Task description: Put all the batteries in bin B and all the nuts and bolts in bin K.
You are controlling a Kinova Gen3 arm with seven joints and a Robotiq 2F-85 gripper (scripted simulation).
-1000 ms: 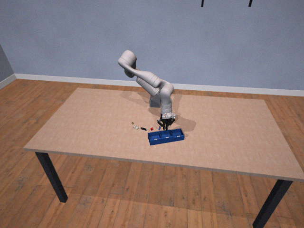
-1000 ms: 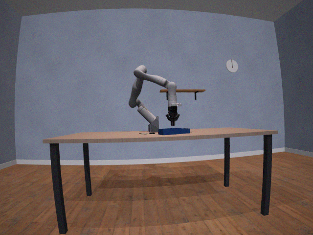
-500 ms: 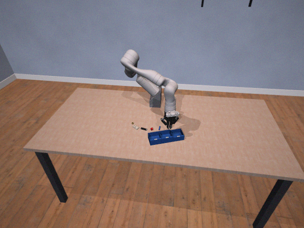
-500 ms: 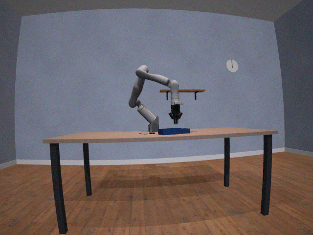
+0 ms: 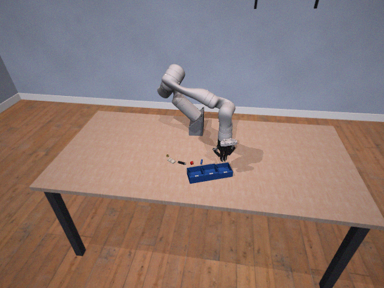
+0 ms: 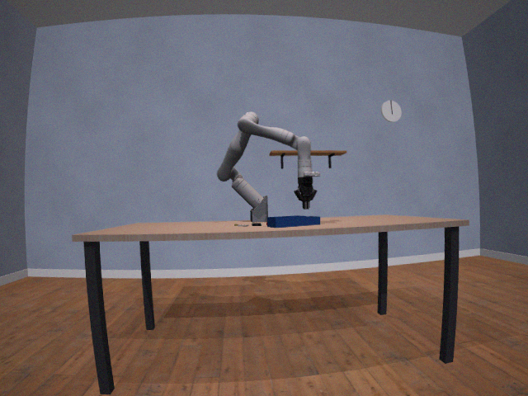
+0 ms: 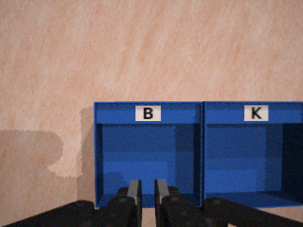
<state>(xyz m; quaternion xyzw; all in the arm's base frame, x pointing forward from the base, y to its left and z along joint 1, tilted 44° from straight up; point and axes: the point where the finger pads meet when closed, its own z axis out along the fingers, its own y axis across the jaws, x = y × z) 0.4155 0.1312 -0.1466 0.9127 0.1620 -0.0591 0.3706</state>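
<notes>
My gripper is now 10 cm past the brass nut, 35 cm to the left of it and 9 cm above it. Also, from my hand: grey nut: 4 cm behind, 7 cm to the right, 9 cm below; blue battery: 6 cm behind, 13 cm to the right, 9 cm below; blue bin: 4 cm ahead, 7 cm to the right, 7 cm below.
</notes>
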